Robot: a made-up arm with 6 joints.
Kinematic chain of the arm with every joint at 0, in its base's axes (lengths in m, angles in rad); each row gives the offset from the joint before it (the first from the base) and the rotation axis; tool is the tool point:
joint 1: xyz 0 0 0.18 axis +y
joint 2: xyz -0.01 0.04 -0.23 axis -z
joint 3: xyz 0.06 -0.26 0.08 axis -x
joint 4: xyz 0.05 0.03 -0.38 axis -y
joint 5: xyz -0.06 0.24 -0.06 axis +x
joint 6: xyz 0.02 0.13 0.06 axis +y
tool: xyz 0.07 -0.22 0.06
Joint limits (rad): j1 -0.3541..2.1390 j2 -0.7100..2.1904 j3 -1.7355..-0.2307 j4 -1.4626..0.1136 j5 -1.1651..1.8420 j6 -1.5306..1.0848
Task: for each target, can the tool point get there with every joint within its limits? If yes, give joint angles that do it. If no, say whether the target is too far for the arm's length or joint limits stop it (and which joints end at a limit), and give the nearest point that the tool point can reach.
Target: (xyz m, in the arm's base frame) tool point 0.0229 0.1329 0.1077
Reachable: yes | joints 1.3767 -0.1599 -1.2343 -0.0137 -0.4962 -0.5591
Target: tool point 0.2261 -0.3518 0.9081
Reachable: no: joint limits stop it (at a limit: joint 2, joint 3, joint 4, joint 5) | nearest point 0.0868 -0.1276 0.4597 | short by 0.520 m
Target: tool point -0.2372 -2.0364 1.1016
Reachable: no: too far | nearest point -0.3217 -0.2241 0.3979 | short by 1.946 m
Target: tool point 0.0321 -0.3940 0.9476
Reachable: no: joint limits stop it (at a limit: joint 2, joint 3, joint 4, joint 5) | nearest point 0.0122 -0.1303 0.4712 | short by 0.545 m
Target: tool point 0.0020 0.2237 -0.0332
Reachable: yes | joints 0.2067 -0.4224 -0.5845 -0.2391 -0.7556 -0.5305
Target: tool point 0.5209 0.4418 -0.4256
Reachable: no: joint limits stop it (at a limit: joint 1, joint 4, joint 5) | nearest point 0.3165 0.2283 -0.3147 | short by 0.316 m
